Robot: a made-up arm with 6 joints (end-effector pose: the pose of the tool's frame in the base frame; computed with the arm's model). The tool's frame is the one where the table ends. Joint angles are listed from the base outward.
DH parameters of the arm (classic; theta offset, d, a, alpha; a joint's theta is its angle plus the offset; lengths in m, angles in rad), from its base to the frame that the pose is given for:
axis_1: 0 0.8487 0.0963 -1.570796
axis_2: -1.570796 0 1.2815 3.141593
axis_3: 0 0 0.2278 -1.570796
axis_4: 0 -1.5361 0 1.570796
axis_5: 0 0 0 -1.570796
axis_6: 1.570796 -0.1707 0 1.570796
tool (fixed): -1.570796 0 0 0
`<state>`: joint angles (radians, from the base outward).
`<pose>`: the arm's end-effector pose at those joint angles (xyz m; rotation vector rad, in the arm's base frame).
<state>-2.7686 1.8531 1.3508 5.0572 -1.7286 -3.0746</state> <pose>-2.4865 -1.1434 -0.0852 -0.9000 0.6507 -0.6793</pose>
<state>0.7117 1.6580 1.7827 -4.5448 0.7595 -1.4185</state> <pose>2.1916 2.0432 1.1501 -0.3105 -0.2428 1.4455</pose>
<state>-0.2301 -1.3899 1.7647 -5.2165 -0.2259 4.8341</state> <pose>-2.7960 0.6206 0.8478 -0.0204 -2.9890 0.5635</pose>
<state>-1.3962 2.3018 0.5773 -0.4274 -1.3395 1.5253</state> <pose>0.2215 -0.8595 -1.5752 1.3446 1.1439 0.9112</pose>
